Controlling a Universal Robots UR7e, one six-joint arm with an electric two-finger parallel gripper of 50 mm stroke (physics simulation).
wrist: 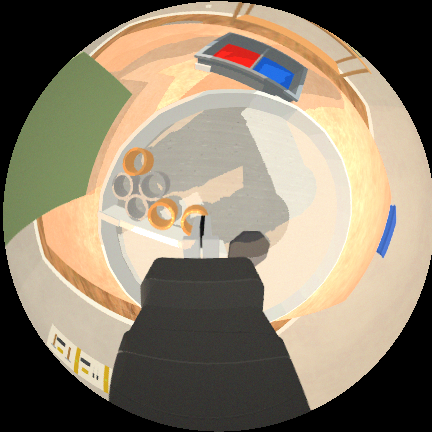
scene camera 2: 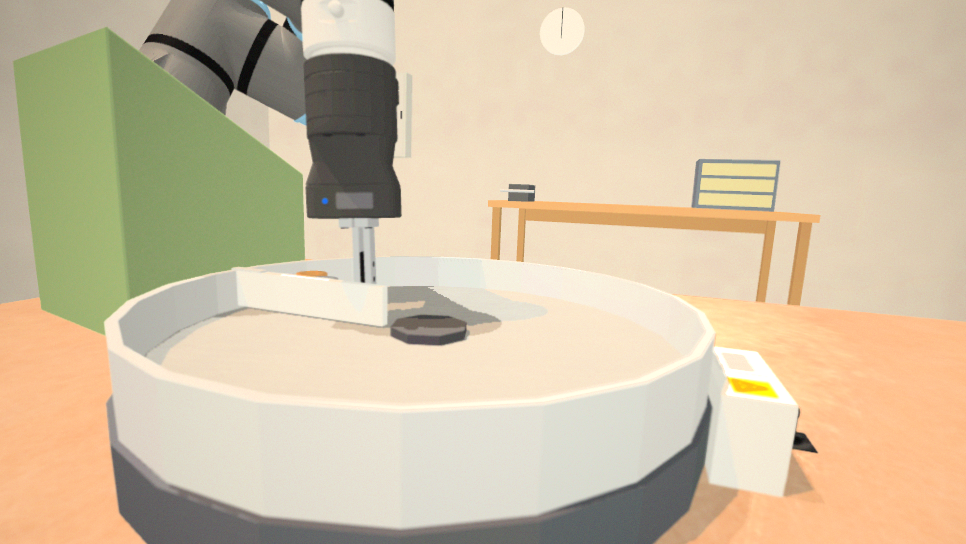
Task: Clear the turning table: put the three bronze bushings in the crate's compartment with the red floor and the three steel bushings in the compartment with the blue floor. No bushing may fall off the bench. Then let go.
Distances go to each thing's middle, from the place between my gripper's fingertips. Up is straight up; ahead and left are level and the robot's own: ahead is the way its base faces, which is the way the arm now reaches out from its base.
I see my gripper 31 cm to the right of the crate (wrist: 258,65), 8 cm past it and 5 cm above it.
